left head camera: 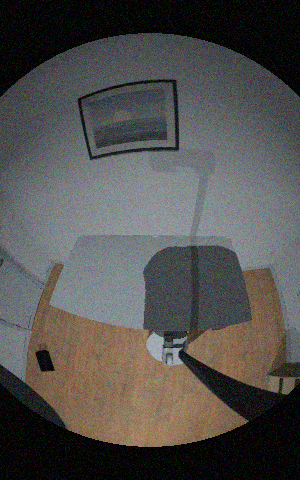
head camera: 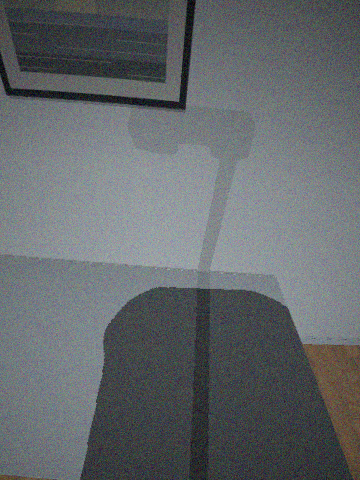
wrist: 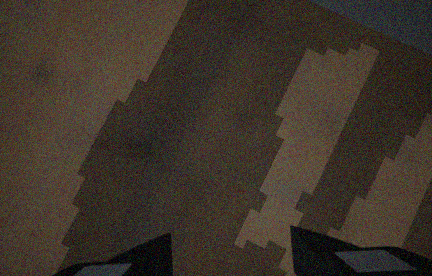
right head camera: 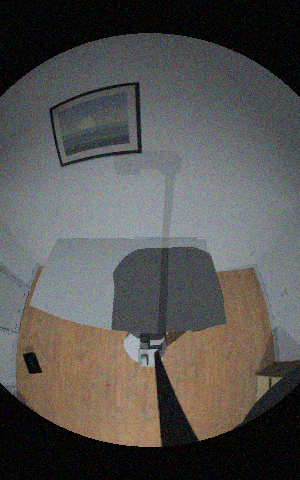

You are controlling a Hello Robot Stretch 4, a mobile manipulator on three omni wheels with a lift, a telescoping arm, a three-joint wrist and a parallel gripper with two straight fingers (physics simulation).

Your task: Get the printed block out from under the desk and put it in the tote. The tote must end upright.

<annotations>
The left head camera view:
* desk: 172,283
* framed picture: 142,115
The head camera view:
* desk: 114,365
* framed picture: 144,60
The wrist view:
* gripper: 231,251
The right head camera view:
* desk: 130,284
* framed picture: 105,121
</annotations>
